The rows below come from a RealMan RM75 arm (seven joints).
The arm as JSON. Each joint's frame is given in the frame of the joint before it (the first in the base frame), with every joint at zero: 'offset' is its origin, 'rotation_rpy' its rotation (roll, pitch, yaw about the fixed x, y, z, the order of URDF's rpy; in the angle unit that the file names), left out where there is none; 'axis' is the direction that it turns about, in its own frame. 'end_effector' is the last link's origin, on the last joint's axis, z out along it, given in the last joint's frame.
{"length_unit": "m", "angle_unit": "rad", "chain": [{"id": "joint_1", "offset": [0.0, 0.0, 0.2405], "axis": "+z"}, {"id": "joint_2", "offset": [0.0, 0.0, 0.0], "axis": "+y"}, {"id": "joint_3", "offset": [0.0, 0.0, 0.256], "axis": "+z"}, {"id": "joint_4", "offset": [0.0, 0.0, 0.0], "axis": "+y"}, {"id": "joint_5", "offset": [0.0, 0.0, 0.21], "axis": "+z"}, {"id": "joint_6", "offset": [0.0, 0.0, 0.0], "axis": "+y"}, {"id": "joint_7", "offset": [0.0, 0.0, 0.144], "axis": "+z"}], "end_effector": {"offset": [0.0, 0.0, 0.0]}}
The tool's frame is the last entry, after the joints.
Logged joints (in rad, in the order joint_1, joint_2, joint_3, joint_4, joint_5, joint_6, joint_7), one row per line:
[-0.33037, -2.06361, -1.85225, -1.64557, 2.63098, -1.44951, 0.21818]
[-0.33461, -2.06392, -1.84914, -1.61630, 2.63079, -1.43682, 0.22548]
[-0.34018, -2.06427, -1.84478, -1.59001, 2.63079, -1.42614, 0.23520]
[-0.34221, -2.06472, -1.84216, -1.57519, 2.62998, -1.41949, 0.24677]
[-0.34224, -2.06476, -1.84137, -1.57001, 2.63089, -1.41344, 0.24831]
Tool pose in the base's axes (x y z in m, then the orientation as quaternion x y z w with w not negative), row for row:
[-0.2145, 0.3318, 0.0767, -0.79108, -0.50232, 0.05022, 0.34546]
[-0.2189, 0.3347, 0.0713, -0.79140, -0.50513, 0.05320, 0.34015]
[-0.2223, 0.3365, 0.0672, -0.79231, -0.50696, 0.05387, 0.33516]
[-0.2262, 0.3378, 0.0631, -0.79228, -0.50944, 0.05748, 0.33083]
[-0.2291, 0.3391, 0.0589, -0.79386, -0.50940, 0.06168, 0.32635]
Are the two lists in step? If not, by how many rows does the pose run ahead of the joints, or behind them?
The pose runs 2 rows behind the joints: the pose in row i belongs to the joints in row i - 2.
